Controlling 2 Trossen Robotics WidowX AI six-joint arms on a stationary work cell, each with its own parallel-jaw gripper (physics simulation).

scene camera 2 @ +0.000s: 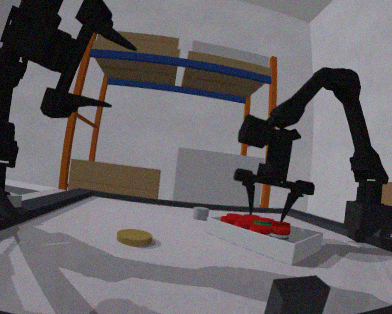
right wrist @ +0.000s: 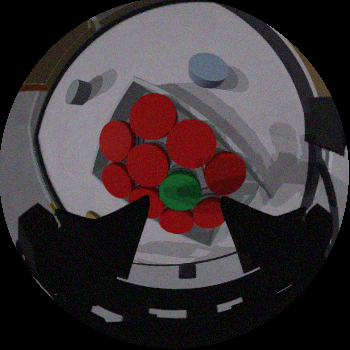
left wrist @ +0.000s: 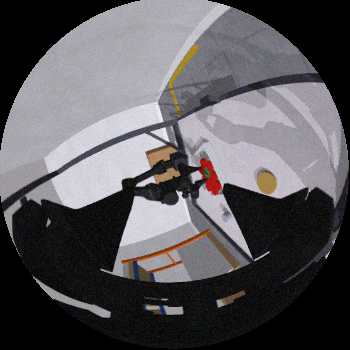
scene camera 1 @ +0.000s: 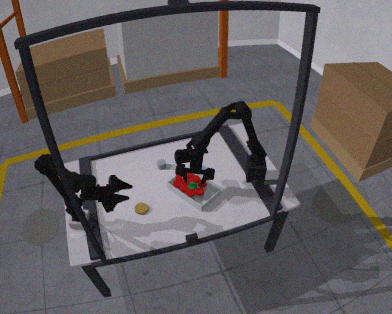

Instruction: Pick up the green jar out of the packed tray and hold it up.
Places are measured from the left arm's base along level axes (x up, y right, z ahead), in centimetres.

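Pixels of known places: left gripper, between the fingertips: point(scene camera 2: 123, 77) point(left wrist: 179, 189) point(scene camera 1: 130, 192); right gripper, between the fingertips: point(scene camera 2: 265, 218) point(right wrist: 186, 200) point(left wrist: 203, 172) point(scene camera 1: 193, 184); right arm's base, origin of its link: point(scene camera 2: 368, 203) point(left wrist: 172, 162) point(scene camera 1: 257, 161).
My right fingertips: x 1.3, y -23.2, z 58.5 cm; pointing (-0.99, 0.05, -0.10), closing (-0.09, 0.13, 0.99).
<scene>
Behind a point stands the place of what it marks.
The green jar point(scene camera 1: 192, 185) {x 0.2, y -23.2, z 57.9 cm} point(scene camera 2: 262, 223) {x 0.2, y -22.4, z 57.8 cm} point(left wrist: 206, 173) {x 0.2, y -23.5, z 57.7 cm} point(right wrist: 180, 190) {x 0.2, y -23.6, z 57.9 cm} stands among several red jars point(scene camera 1: 180, 184) {x 0.0, y -24.1, z 51.8 cm} point(scene camera 2: 235, 218) {x 0.2, y -25.1, z 51.4 cm} point(left wrist: 215, 186) {x 0.2, y -25.9, z 50.4 cm} point(right wrist: 153, 116) {x 0.2, y -31.1, z 56.2 cm} in the pale grey tray point(scene camera 2: 292, 252) {x -2.2, y -10.1, z 62.2 cm} point(right wrist: 205, 237) {x -2.3, y -11.4, z 61.6 cm}. Its round lid shows; most of its side is hidden by its neighbours. My right gripper point(scene camera 1: 194, 181) {x 1.3, y -23.2, z 58.5 cm} point(scene camera 2: 267, 217) {x 1.3, y -23.2, z 58.5 cm} point(right wrist: 186, 200) {x 1.3, y -23.2, z 58.5 cm} is open, pointing down over the tray, with its fingertips on either side of the green lid in the right wrist view. Fingertip height against the lids is hard to tell. My left gripper point(scene camera 1: 129, 192) {x 22.7, y 2.1, z 33.2 cm} point(scene camera 2: 123, 77) {x 22.7, y 2.1, z 33.2 cm} is open and empty, away at the left.
A yellow disc point(scene camera 1: 142, 208) {x -3.4, y -10.4, z 33.0 cm} point(scene camera 2: 134, 237) {x -3.4, y -9.0, z 33.1 cm} point(left wrist: 266, 182) {x -3.4, y -10.4, z 32.0 cm} lies between the left gripper and the tray. A small grey cylinder point(scene camera 1: 161, 163) {x -1.1, y -40.9, z 40.6 cm} point(scene camera 2: 201, 213) {x -2.4, y -39.6, z 41.0 cm} point(right wrist: 79, 92) {x -1.9, y -40.6, z 42.5 cm} and a blue-grey disc point(right wrist: 207, 69) {x -2.2, y -37.3, z 62.5 cm} are beyond the tray. Dark frame posts point(scene camera 1: 303, 85) {x 69.5, y -4.2, z 97.6 cm} rise around the table.
</scene>
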